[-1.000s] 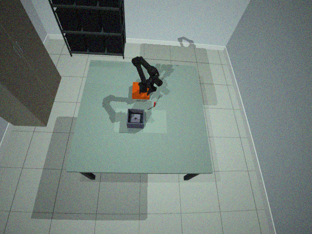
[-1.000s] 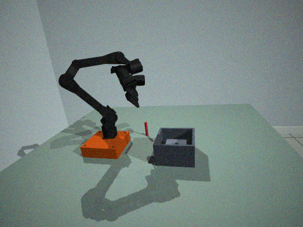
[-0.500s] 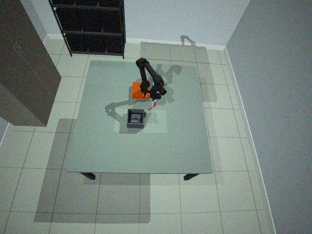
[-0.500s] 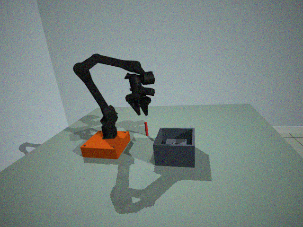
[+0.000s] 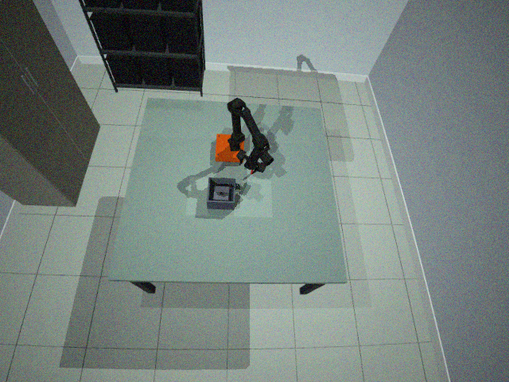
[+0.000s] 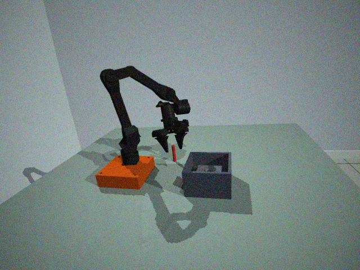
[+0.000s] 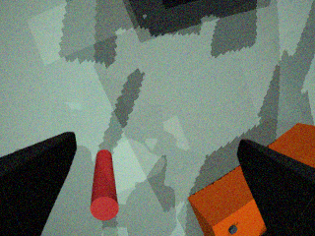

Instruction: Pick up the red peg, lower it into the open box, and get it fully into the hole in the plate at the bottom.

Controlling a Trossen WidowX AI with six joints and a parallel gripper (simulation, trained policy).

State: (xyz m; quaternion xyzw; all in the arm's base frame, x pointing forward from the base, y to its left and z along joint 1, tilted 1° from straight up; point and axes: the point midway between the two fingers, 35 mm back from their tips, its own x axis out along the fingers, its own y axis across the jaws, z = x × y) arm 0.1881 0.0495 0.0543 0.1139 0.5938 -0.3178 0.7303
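My gripper tip is 1 cm past the red peg, 4 cm to the right of it and 3 cm above it. The rest, counted from my gripper tip: dark grey box: 13 cm ahead, 18 cm to the right, 5 cm below; then grey plate: 13 cm ahead, 18 cm to the right, 3 cm below.
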